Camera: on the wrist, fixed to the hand. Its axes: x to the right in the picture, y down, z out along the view.
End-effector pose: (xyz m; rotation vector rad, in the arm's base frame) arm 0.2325 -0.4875 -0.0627 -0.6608 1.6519 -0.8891
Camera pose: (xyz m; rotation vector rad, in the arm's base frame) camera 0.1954 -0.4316 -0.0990 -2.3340 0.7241 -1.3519
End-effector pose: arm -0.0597 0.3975 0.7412 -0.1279 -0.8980 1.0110
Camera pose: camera -0.0736 0.4324 0.6748 0.4217 -1.1298 -0.6111
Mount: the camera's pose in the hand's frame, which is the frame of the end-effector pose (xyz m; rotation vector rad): -0.0152 0.0607 -0.0436 -0.3679 -0.3533 -1.5640
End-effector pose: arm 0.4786 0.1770 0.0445 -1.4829 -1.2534 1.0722
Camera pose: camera 0.5325 0.1522 -0.0035 -0.1490 -2.2544 -0.0118
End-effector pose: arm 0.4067 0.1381 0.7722 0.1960 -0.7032 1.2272
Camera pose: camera 0.3660 0.1691 0.7156 0.5240 -0.7695 -0.4406
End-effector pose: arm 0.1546 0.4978 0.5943 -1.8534 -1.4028 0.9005
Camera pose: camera 0.2199 0.4656 0.5715 -0.2882 -2.6063 0.0933
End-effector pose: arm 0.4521 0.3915 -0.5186 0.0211 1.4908 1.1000
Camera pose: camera 0.3884 0.3898 -0.4768 -0.9838 0.5738 0.0177
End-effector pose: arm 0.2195 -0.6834 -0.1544 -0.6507 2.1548 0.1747
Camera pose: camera 0.1656 -0.6406 -0.1216 -2.0868 0.8140 -0.1695
